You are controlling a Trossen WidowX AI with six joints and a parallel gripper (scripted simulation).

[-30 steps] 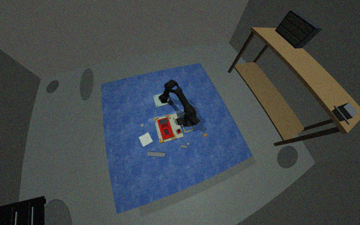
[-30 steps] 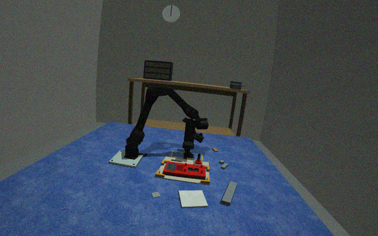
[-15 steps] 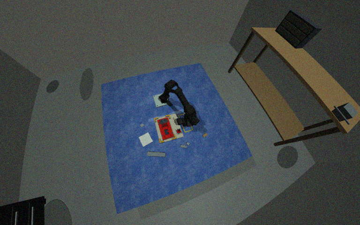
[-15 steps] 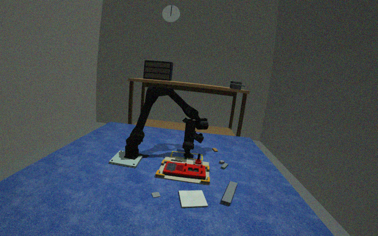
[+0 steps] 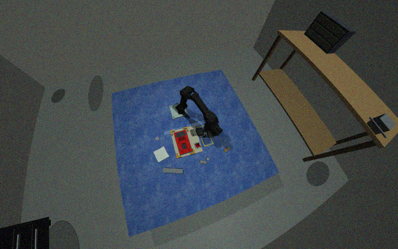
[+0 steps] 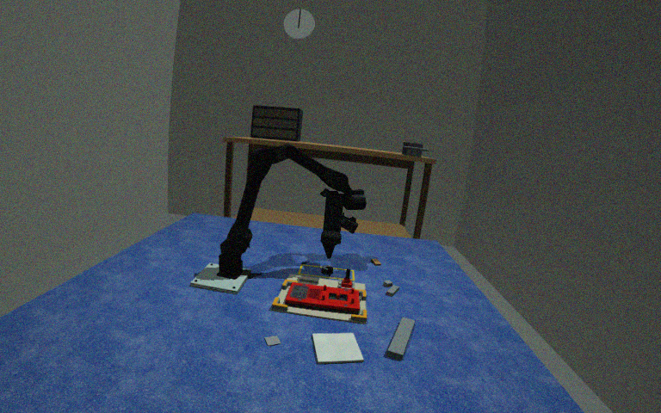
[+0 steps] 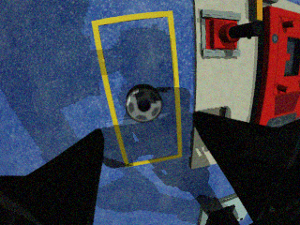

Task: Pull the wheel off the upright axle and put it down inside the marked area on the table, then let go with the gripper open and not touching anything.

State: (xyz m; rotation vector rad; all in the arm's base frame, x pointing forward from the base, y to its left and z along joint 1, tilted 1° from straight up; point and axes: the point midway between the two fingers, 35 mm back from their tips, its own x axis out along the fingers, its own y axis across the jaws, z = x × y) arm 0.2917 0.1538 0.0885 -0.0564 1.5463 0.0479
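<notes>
My gripper tip is now 60 mm above the dark round wheel. From my gripper tip the other things lie so: axle 90 mm to the right, 70 mm ahead, 30 mm below; white square plate 410 mm to the right, 70 mm ahead, 60 mm below; grey bar 340 mm to the right, 220 mm ahead, 60 mm below.
</notes>
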